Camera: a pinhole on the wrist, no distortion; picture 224 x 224 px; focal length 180.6 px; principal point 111.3 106.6 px. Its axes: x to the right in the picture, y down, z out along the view. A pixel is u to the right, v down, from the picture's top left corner.
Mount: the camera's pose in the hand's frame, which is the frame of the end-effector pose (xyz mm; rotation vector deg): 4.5 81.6 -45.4 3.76 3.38 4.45
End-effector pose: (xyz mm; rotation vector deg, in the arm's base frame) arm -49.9 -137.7 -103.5 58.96 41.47 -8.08
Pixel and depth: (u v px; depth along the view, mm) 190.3 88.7 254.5
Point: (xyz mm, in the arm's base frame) 169.1 -246.7 -86.6
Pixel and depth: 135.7 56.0 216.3
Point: 72.8 -255.9 -76.8
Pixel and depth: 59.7 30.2 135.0
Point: -18.3 -207.0 -53.9
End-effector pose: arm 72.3 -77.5 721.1 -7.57 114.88 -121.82
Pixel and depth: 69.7 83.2 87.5
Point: 96.3 -119.6 661.9
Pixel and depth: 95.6 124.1 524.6
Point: 195.9 -550.5 659.8
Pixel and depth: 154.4 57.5 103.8
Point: 51.9 -141.4 673.0
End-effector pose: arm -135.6 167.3 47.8 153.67 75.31 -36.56
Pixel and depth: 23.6 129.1 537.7
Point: -354.3 -189.2 -333.1
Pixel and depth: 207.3 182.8 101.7
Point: -26.2 121.6 -40.2
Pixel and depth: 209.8 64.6 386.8
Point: -120.4 275.0 -342.2
